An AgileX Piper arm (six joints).
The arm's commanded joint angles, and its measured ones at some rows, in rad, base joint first. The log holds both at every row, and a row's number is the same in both.
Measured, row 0:
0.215, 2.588, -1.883, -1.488, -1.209, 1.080
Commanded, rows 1 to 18:
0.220, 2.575, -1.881, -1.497, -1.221, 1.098
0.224, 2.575, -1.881, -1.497, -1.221, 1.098
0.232, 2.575, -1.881, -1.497, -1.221, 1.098
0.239, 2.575, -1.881, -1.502, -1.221, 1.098
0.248, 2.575, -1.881, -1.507, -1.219, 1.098
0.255, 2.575, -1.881, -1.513, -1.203, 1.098
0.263, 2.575, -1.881, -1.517, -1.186, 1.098
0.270, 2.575, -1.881, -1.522, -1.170, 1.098
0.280, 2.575, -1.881, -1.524, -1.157, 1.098
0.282, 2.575, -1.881, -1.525, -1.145, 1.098
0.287, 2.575, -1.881, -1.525, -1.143, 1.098
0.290, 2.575, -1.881, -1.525, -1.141, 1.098
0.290, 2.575, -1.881, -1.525, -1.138, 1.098
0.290, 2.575, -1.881, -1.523, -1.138, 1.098
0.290, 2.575, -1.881, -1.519, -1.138, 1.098
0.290, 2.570, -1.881, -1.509, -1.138, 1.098
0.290, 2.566, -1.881, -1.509, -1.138, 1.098
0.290, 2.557, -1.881, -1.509, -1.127, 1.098
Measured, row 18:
0.290, 2.583, -1.883, -1.514, -1.146, 1.095
